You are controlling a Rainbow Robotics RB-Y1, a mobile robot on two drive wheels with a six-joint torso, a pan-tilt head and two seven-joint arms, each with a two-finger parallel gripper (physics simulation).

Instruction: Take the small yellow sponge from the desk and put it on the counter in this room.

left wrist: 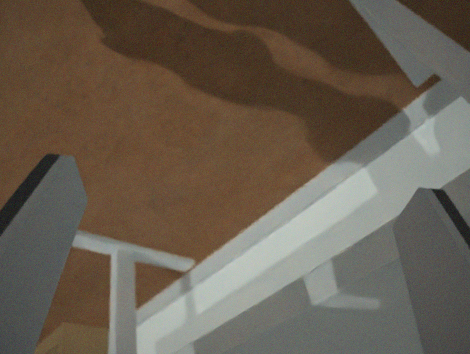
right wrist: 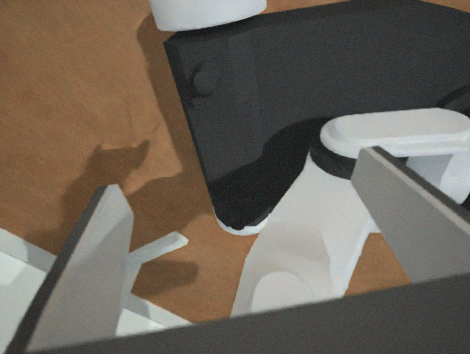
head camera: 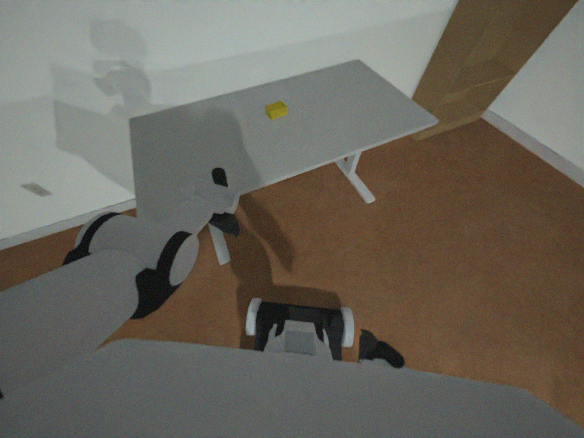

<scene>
same spot on grey desk: [right wrist: 174, 240] = [head camera: 225, 257]
</scene>
